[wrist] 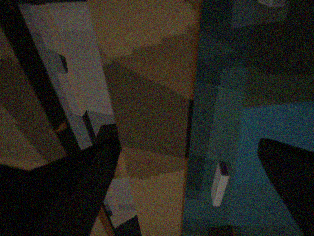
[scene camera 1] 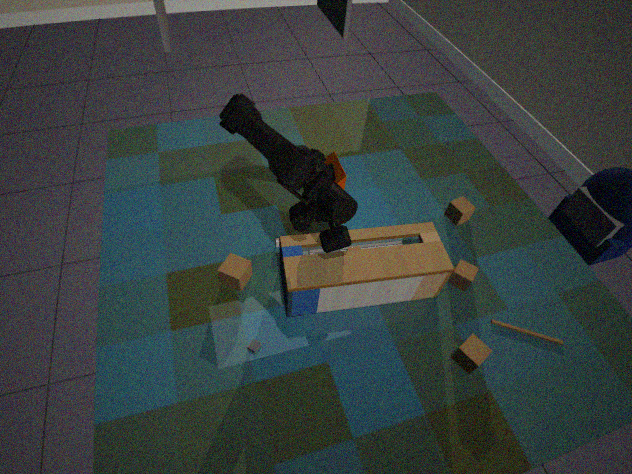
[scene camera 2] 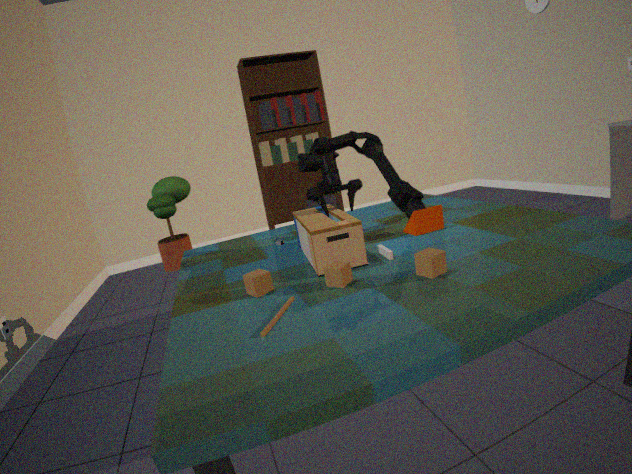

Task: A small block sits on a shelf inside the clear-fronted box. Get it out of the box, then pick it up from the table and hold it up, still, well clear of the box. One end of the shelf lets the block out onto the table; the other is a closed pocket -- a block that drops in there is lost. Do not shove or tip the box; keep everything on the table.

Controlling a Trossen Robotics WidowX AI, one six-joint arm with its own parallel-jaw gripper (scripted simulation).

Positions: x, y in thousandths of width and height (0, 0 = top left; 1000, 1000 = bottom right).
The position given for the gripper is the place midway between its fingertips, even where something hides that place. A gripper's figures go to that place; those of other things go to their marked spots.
The gripper (wrist: 597, 617) is 12 cm from the lens. A box (wrist: 234, 311): 15 cm from the lens.
